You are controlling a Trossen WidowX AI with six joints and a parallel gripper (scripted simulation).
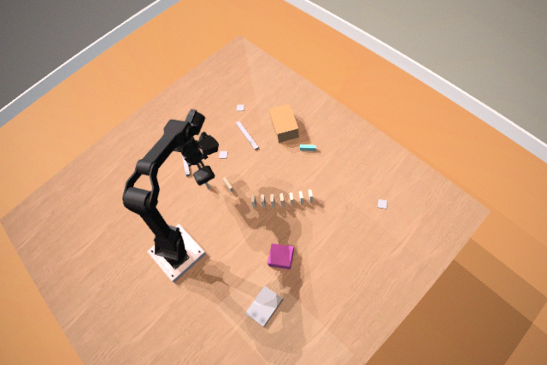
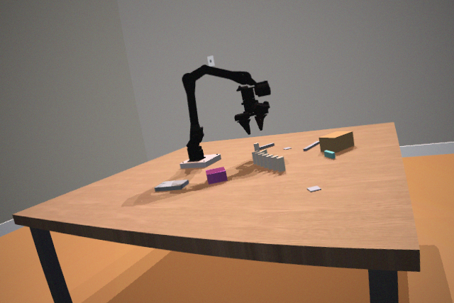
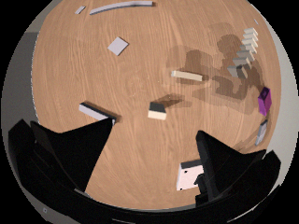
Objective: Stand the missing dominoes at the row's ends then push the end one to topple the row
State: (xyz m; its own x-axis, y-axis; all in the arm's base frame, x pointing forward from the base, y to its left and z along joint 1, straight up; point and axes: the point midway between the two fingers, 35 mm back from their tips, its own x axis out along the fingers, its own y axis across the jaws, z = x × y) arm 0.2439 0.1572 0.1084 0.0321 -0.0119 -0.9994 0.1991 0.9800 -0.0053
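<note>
The short grey bar lies 1 cm behind my gripper tip, 12 cm to the left of it and 9 cm below it. Round my gripper tip: orange box (36 cm ahead, 1 cm to the right, 7 cm below); then magenta block (1 cm ahead, 38 cm to the right, 8 cm below); then long grey bar (24 cm ahead, 7 cm to the left, 10 cm below).
</note>
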